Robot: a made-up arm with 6 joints. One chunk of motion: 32 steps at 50 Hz.
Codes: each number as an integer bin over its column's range. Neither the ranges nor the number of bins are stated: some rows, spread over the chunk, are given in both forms.
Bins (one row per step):
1: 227 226 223 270 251 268
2: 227 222 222 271 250 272
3: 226 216 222 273 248 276
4: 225 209 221 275 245 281
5: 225 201 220 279 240 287
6: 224 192 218 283 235 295
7: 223 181 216 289 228 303
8: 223 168 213 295 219 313
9: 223 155 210 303 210 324
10: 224 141 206 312 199 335
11: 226 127 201 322 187 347
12: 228 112 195 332 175 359
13: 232 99 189 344 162 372
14: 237 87 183 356 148 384
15: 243 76 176 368 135 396
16: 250 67 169 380 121 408
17: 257 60 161 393 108 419
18: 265 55 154 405 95 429
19: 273 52 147 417 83 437
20: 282 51 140 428 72 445
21: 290 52 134 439 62 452
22: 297 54 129 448 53 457
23: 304 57 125 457 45 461
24: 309 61 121 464 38 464
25: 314 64 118 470 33 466
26: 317 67 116 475 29 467
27: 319 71 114 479 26 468
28: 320 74 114 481 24 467
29: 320 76 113 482 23 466
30: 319 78 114 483 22 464
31: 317 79 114 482 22 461
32: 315 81 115 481 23 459
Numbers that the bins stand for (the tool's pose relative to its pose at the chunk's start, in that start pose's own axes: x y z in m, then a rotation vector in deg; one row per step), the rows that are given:
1: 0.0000 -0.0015 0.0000 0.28 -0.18 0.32
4: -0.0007 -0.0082 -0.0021 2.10 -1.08 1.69
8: -0.0014 -0.0242 -0.0107 9.38 -5.00 5.08
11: -0.0004 -0.0403 -0.0237 19.21 -9.82 8.67
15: 0.0056 -0.0603 -0.0506 35.95 -17.66 13.85
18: 0.0133 -0.0685 -0.0742 49.42 -23.68 17.33
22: 0.0246 -0.0689 -0.1012 65.07 -30.01 20.29
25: 0.0306 -0.0650 -0.1130 73.08 -33.03 21.24
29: 0.0327 -0.0603 -0.1184 77.44 -34.53 21.24
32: 0.0310 -0.0583 -0.1162 77.08 -34.53 20.50
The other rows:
2: 0.0000 -0.0031 -0.0011 0.64 -0.33 0.74
3: -0.0004 -0.0055 -0.0011 1.37 -0.63 1.17
5: -0.0007 -0.0113 -0.0032 3.55 -1.84 2.33
6: -0.0011 -0.0149 -0.0054 5.01 -2.59 3.17
7: -0.0014 -0.0192 -0.0075 7.19 -3.64 4.02
9: -0.0014 -0.0293 -0.0140 12.29 -6.36 6.24
10: -0.0011 -0.0348 -0.0183 15.57 -8.01 7.40
12: 0.0003 -0.0462 -0.0301 22.85 -11.63 9.94
13: 0.0017 -0.0513 -0.0366 27.21 -13.59 11.31
14: 0.0035 -0.0559 -0.0430 31.58 -15.70 12.58
16: 0.0081 -0.0638 -0.0581 40.32 -19.77 15.12
17: 0.0105 -0.0665 -0.0667 45.05 -21.73 16.28
19: 0.0162 -0.0696 -0.0818 53.78 -25.49 18.18
20: 0.0193 -0.0700 -0.0893 57.79 -27.15 19.03
21: 0.0222 -0.0696 -0.0958 61.79 -28.66 19.77
23: 0.0271 -0.0677 -0.1055 68.34 -31.22 20.72
24: 0.0288 -0.0661 -0.1098 70.89 -32.27 21.03
26: 0.0317 -0.0638 -0.1151 74.90 -33.63 21.35
27: 0.0324 -0.0622 -0.1173 76.35 -34.08 21.46
28: 0.0327 -0.0610 -0.1173 77.08 -34.38 21.35
30: 0.0324 -0.0595 -0.1173 77.81 -34.68 21.03
31: 0.0317 -0.0591 -0.1173 77.44 -34.68 20.72

